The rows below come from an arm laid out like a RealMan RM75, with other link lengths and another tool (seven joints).
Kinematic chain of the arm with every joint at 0, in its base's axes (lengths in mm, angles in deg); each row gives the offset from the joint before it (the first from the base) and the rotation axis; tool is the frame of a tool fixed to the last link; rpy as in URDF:
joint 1: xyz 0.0 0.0 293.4 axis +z
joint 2: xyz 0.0 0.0 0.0 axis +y
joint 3: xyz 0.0 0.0 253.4 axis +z
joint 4: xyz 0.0 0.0 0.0 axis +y
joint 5: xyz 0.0 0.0 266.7 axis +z
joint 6: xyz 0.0 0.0 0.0 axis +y
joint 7: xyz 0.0 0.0 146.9 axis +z
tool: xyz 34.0 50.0 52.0 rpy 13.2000 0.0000 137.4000
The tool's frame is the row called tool.
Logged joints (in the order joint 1, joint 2, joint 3, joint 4, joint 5, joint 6, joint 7), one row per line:
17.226 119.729 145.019 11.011 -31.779 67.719 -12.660
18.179 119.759 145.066 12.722 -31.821 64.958 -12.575
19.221 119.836 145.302 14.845 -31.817 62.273 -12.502
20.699 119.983 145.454 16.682 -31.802 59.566 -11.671
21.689 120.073 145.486 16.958 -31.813 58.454 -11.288
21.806 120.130 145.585 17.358 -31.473 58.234 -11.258
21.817 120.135 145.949 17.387 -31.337 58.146 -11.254
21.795 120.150 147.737 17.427 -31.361 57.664 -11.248
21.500 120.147 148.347 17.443 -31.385 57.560 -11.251
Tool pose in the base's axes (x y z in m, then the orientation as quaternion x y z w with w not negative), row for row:
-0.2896 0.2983 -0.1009 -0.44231 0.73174 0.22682 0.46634
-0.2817 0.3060 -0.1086 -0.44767 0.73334 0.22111 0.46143
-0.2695 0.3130 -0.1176 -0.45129 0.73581 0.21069 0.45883
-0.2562 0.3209 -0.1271 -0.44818 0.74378 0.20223 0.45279
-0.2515 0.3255 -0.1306 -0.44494 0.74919 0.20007 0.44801
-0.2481 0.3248 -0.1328 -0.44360 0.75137 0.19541 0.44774
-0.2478 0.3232 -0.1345 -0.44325 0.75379 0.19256 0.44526
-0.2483 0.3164 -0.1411 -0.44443 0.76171 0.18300 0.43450
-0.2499 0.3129 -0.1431 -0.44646 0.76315 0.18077 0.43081
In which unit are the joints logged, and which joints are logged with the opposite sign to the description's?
The joints are logged in degrees. Opposite sign: joint 1, joint 2.
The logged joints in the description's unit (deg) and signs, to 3 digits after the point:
-17.226 -119.729 145.019 11.011 -31.779 67.719 -12.660
-18.179 -119.759 145.066 12.722 -31.821 64.958 -12.575
-19.221 -119.836 145.302 14.845 -31.817 62.273 -12.502
-20.699 -119.983 145.454 16.682 -31.802 59.566 -11.671
-21.689 -120.073 145.486 16.958 -31.813 58.454 -11.288
-21.806 -120.130 145.585 17.358 -31.473 58.234 -11.258
-21.817 -120.135 145.949 17.387 -31.337 58.146 -11.254
-21.795 -120.150 147.737 17.427 -31.361 57.664 -11.248
-21.500 -120.147 148.347 17.443 -31.385 57.560 -11.251

